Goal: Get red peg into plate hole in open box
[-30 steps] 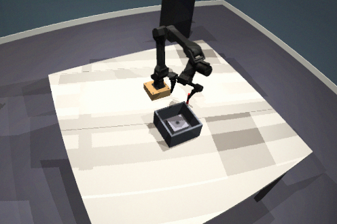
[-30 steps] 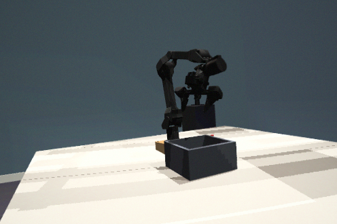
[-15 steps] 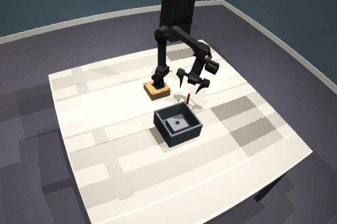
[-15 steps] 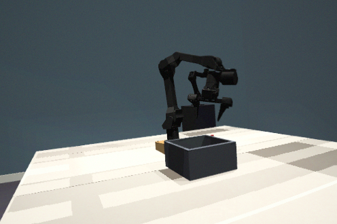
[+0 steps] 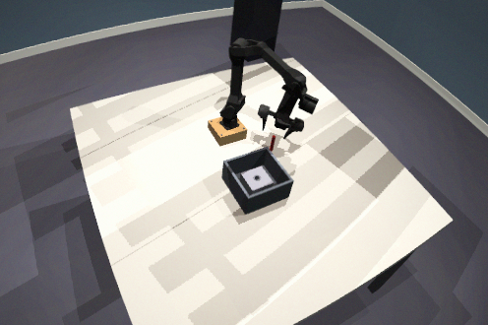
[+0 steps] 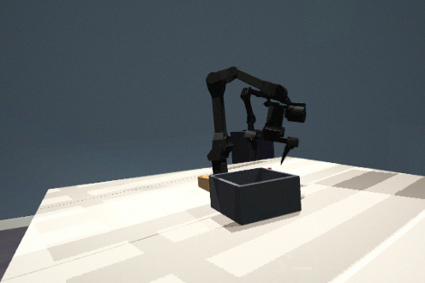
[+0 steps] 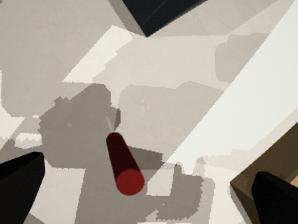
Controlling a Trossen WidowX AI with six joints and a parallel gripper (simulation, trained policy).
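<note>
The red peg is 10 mm behind my gripper tip, 10 mm to the left of it and 60 mm below it. Also, from my gripper tip: plate: 130 mm ahead, 160 mm to the right, 50 mm below; dark box: 130 mm ahead, 160 mm to the right, 70 mm below.
</note>
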